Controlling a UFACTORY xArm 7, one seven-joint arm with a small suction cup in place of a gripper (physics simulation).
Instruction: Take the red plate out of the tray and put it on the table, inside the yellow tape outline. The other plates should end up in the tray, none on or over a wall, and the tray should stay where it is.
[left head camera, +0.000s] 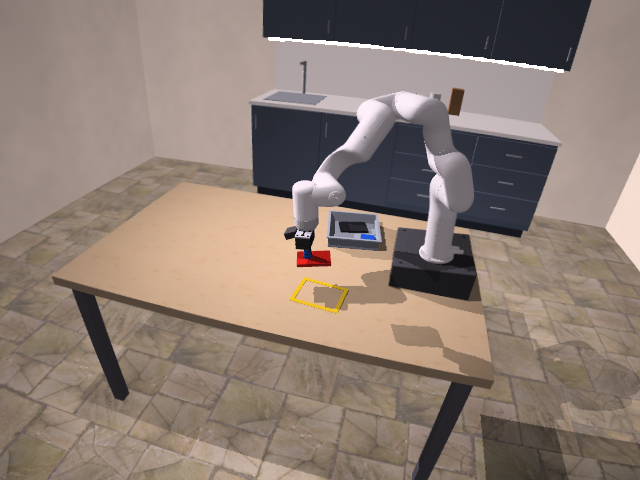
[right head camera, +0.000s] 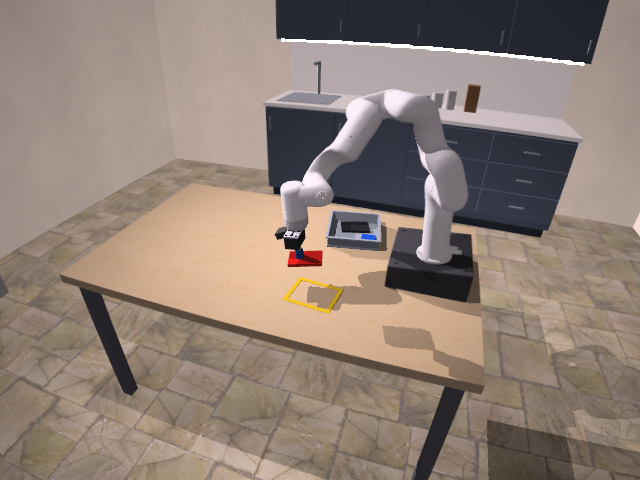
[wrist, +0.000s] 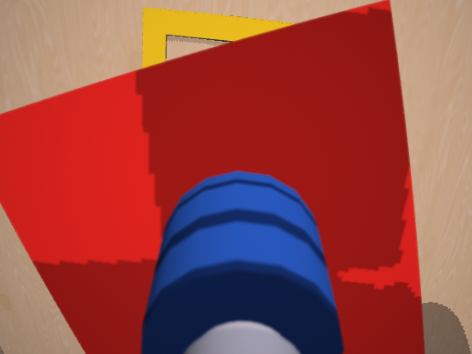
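Where they show: hand, its tool point: (left head camera: 308, 259) (right head camera: 300, 259) (wrist: 241, 221); arm's base, origin of its link: (left head camera: 436, 254) (right head camera: 434, 254).
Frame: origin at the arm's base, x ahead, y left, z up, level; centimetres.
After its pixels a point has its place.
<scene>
My suction cup gripper (left head camera: 307, 254) (right head camera: 299, 254) (wrist: 242, 235) is shut on the red plate (left head camera: 320, 259) @[z 5.3, x 39.8, y 22.4 cm] (right head camera: 311, 260) @[z 5.4, x 39.8, y 23.0 cm] (wrist: 280, 125) @[z 4.9, x 46.4, y 20.6 cm], which hangs from it roughly level, above the table. The yellow tape outline (left head camera: 314, 305) @[z -10.2, x 40.0, y 27.1 cm] (right head camera: 306, 305) @[z -10.2, x 40.2, y 27.2 cm] (wrist: 154, 37) @[z -10.2, x 47.3, y 26.0 cm] lies nearer the front edge than the plate appears in both head views; the plate hides part of it in the wrist view. The grey tray (left head camera: 353, 245) @[z -8.6, x 31.3, y -11.6 cm] (right head camera: 353, 244) @[z -8.1, x 31.1, y -11.6 cm] stands behind and to the right of the plate. In it are dark plates (left head camera: 353, 227) @[z -9.1, x 33.0, y -27.4 cm] (right head camera: 355, 226) @[z -9.1, x 33.0, y -28.3 cm], whose number I cannot tell, and a blue plate (left head camera: 368, 237) @[z -9.0, x 25.7, y -20.5 cm] (right head camera: 368, 237) @[z -9.0, x 26.0, y -20.3 cm].
The black robot base (left head camera: 431, 276) @[z -2.7, x 1.9, y 10.7 cm] (right head camera: 429, 276) @[z -2.2, x 1.3, y 10.8 cm] stands on the table (left head camera: 206, 258) @[z -10.3, x 85.9, y 11.1 cm] (right head camera: 206, 258) @[z -10.3, x 85.8, y 11.3 cm], right of the tray and outline. Arm shadows fall across the table and the outline.
</scene>
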